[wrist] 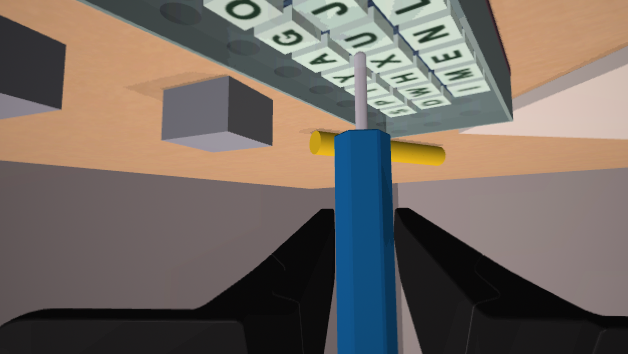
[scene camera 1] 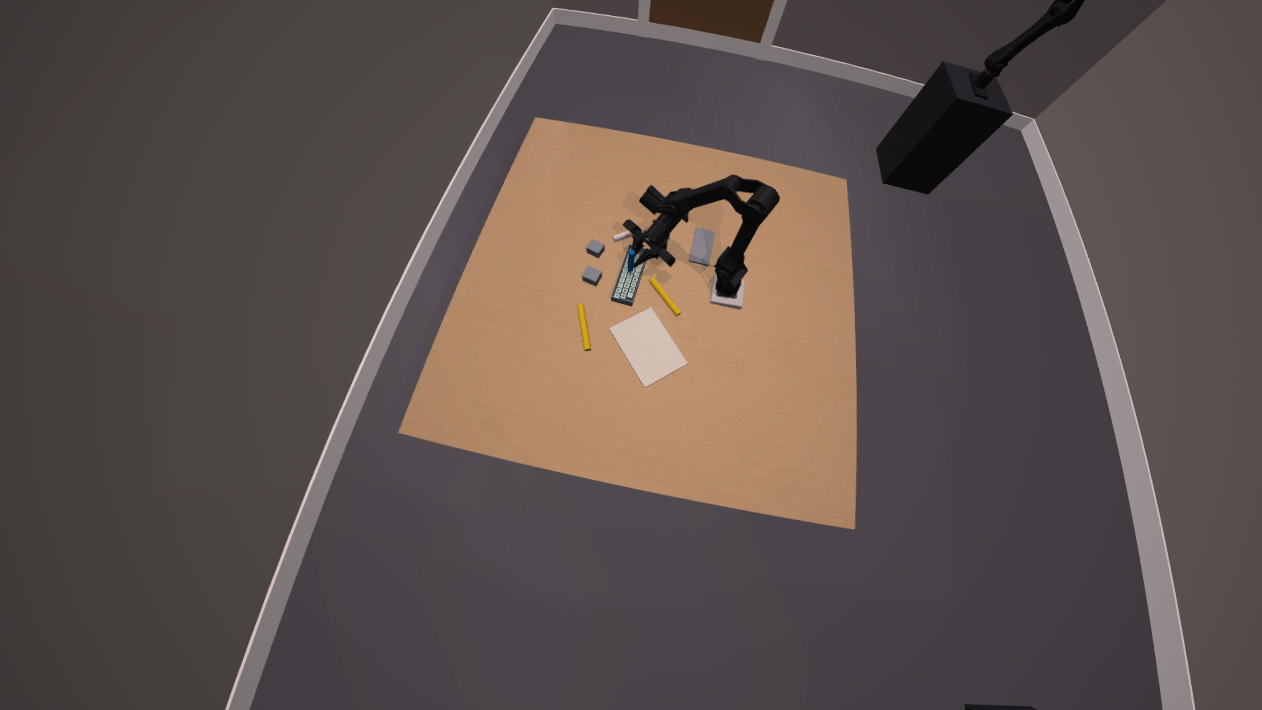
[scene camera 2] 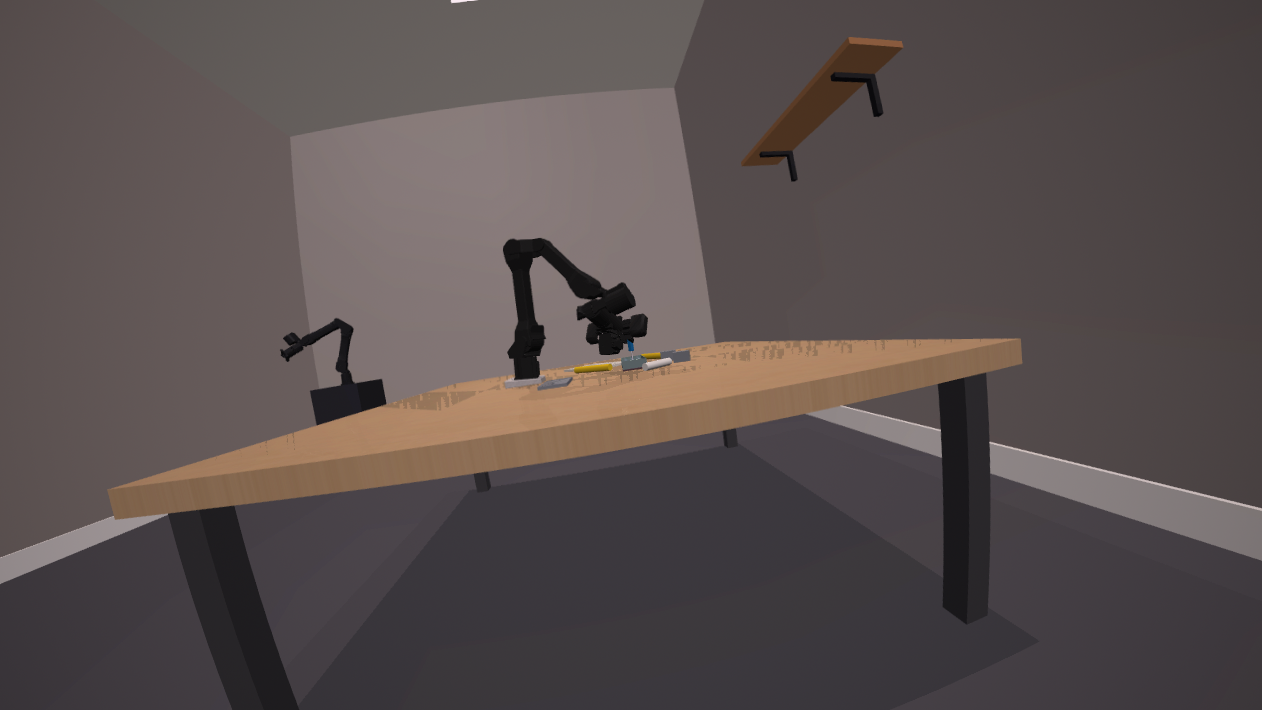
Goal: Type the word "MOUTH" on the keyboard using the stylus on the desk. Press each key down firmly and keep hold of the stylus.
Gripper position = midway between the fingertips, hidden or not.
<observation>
I see my gripper (scene camera 2: 630, 341), a blue stylus (wrist: 365, 264), a white sheet (scene camera 1: 646, 344), a grey slab (scene camera 1: 703, 241) and a grey block (wrist: 223, 114).
My gripper also shows in the wrist view (wrist: 364, 221) and in scene camera 1 (scene camera 1: 630, 264). The wrist view does not show the grey slab: it is out of frame.
</observation>
